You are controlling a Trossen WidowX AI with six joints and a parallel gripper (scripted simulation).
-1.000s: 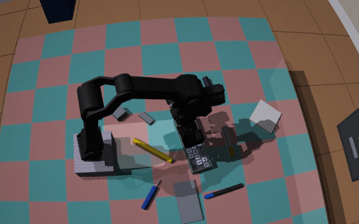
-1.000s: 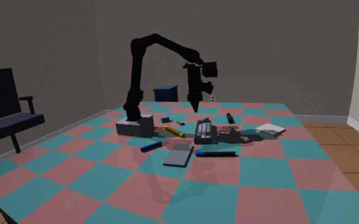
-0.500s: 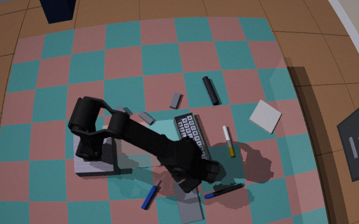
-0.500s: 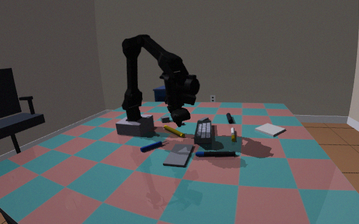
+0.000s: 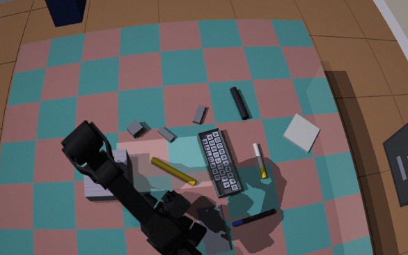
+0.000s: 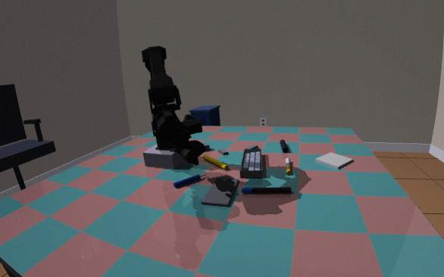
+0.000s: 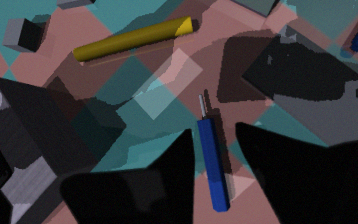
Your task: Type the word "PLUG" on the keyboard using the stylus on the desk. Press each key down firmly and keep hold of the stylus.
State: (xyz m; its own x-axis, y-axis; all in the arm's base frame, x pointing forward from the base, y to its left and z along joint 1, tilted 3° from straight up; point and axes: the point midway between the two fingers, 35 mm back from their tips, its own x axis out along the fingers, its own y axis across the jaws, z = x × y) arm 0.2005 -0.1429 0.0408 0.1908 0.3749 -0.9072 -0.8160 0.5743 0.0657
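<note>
Right now my gripper tip is 110 mm short of the grey slab, 50 mm to the left of it and 60 mm above it. From my gripper tip the other things lie so: dark cylinder (240 mm ahead, 370 mm to the left, 50 mm below); then yellow rod (150 mm to the left, 50 mm below); then yellow-and-white pen (280 mm ahead, 150 mm to the left, 60 mm below).
</note>
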